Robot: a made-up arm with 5 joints.
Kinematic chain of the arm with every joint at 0, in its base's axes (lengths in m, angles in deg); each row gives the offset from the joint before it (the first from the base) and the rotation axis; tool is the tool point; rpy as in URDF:
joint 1: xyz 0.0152 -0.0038 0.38 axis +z
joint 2: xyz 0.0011 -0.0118 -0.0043 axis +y
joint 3: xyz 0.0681 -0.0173 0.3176 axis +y
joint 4: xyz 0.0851 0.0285 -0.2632 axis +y
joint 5: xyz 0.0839 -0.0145 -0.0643 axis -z
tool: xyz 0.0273 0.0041 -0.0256 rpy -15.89 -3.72 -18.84
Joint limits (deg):
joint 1: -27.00..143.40
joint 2: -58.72..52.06
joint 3: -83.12..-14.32
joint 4: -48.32..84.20
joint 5: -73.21..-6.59
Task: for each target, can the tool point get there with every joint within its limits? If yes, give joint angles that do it. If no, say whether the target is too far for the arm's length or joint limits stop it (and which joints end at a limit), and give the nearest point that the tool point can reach.
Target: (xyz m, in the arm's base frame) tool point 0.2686 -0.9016 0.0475
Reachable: no: too far | nearest point 0.4920 -0.2556 0.1777 | short by 0.696 m
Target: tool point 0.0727 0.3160 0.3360
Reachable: yes | joints 79.48 8.78 -32.55 63.39 -29.28
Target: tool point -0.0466 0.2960 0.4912
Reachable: yes | joints 100.40 -19.58 -29.51 54.17 -43.33
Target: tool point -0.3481 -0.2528 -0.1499
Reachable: no: joint limits stop it (at a limit: joint 1, joint 2) | nearest point -0.1541 0.1099 0.1190 | short by 0.491 m
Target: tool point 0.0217 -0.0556 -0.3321
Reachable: no: joint limits stop it (at a limit: joint 1, joint 2, joint 5) | nearest point 0.1622 -0.0876 0.1171 | short by 0.472 m
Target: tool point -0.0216 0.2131 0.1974
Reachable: yes | joints 97.04 36.60 -25.37 61.54 -56.42
